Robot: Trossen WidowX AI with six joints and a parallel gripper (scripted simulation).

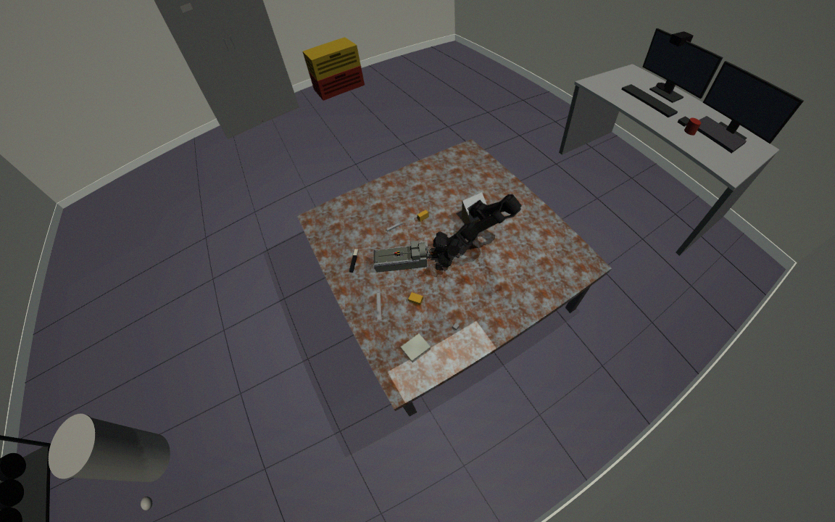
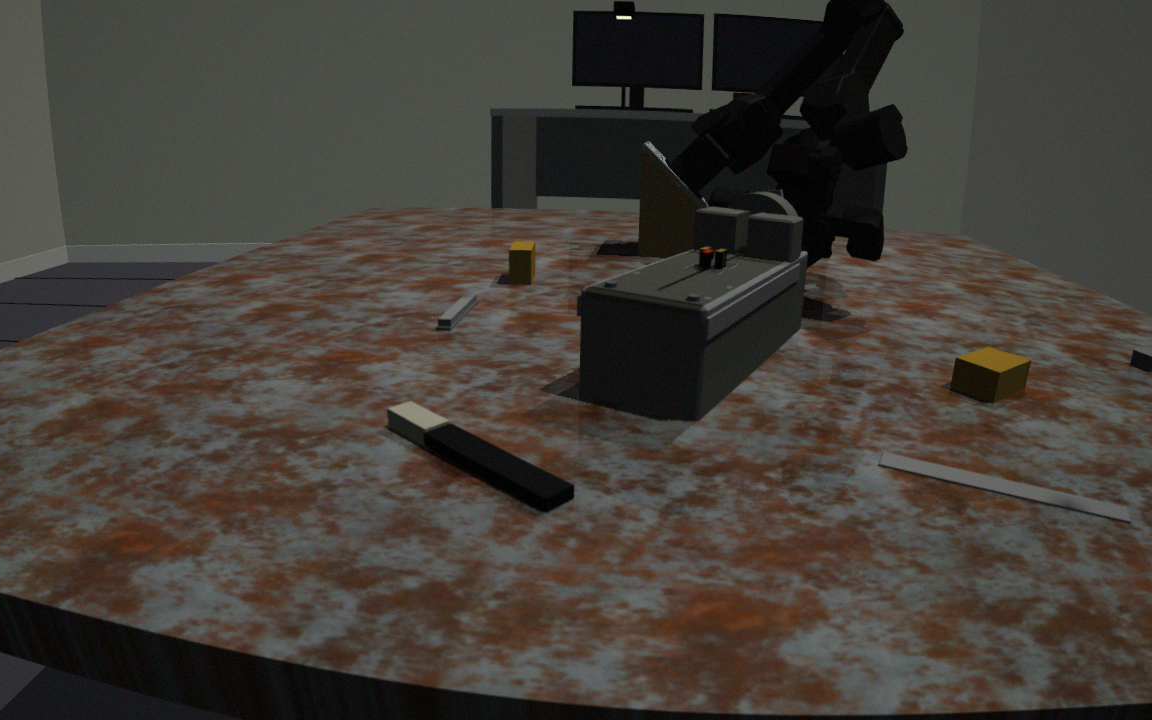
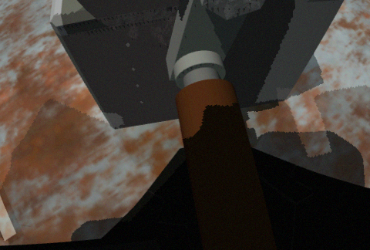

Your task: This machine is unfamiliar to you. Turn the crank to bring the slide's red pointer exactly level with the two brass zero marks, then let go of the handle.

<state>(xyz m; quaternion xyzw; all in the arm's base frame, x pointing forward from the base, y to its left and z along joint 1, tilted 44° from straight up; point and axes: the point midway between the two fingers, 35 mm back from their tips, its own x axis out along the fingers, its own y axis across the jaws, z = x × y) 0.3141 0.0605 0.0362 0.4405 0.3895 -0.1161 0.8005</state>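
My gripper tip is now 3 cm below the brown crank handle, 1 cm to the right of it and 1 cm past it. The rest, counted from my gripper tip: red pointer 15 cm ahead, 10 cm to the right, 5 cm above; then small grey bar 31 cm to the right, 3 cm below, 3 cm ahead; then grey strip 36 cm ahead, 6 cm to the left, 3 cm below.
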